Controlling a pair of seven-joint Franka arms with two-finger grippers.
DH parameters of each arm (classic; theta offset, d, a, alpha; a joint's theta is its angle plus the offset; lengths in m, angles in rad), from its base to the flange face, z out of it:
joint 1: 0 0.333 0 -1.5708
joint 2: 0 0 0 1.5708
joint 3: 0 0.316 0.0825 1.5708
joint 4: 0 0 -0.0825 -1.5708
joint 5: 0 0.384 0 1.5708
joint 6: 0 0 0.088 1.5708
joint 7: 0 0.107 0 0
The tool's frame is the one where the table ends.
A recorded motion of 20 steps. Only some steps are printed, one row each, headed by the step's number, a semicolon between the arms.
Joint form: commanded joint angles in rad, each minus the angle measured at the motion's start. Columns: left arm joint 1, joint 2, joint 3, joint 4, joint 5, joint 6, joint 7; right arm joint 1, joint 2, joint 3, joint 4, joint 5, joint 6, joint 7.
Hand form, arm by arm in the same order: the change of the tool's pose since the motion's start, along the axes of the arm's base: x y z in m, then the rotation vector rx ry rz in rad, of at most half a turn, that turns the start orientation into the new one. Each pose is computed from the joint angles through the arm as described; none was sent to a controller.
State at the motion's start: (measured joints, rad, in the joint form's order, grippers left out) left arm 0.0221 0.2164 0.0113 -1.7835 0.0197 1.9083 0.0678; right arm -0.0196 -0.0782 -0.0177 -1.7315 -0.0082 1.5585 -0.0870
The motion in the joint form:
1: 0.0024 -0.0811 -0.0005 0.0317 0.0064 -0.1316 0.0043; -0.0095 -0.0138 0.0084 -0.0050 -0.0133 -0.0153 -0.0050
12: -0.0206 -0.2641 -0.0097 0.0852 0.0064 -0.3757 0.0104; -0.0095 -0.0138 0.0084 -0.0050 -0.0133 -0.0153 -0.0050
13: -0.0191 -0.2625 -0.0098 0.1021 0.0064 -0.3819 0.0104; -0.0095 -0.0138 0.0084 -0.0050 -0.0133 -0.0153 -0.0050
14: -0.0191 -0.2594 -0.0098 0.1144 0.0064 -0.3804 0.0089; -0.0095 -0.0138 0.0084 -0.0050 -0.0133 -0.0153 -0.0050
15: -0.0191 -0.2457 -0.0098 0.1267 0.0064 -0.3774 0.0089; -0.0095 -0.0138 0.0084 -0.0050 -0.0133 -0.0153 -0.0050
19: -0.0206 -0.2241 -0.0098 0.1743 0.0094 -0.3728 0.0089; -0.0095 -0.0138 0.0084 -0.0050 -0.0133 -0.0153 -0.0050
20: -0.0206 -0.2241 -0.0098 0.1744 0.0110 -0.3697 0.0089; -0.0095 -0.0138 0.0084 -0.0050 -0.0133 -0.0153 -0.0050
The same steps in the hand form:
1: -0.0192 0.0014 0.0533 0.0050 0.0191 -0.0017; -0.0057 -0.0017 0.0037 -0.0131 0.0071 0.0047
12: -0.0779 -0.0168 0.1630 0.0042 0.0266 -0.0336; -0.0057 -0.0017 0.0037 -0.0131 0.0071 0.0047
13: -0.0772 -0.0161 0.1696 0.0044 0.0175 -0.0321; -0.0057 -0.0017 0.0037 -0.0131 0.0071 0.0047
14: -0.0755 -0.0161 0.1737 0.0047 0.0068 -0.0306; -0.0057 -0.0017 0.0037 -0.0131 0.0071 0.0047
15: -0.0709 -0.0161 0.1723 0.0048 0.0052 -0.0307; -0.0057 -0.0017 0.0037 -0.0131 0.0071 0.0047
19: -0.0623 -0.0165 0.1832 0.0084 -0.0253 -0.0323; -0.0057 -0.0017 0.0037 -0.0131 0.0071 0.0047
20: -0.0619 -0.0164 0.1835 0.0100 -0.0285 -0.0325; -0.0057 -0.0017 0.0037 -0.0131 0.0071 0.0047

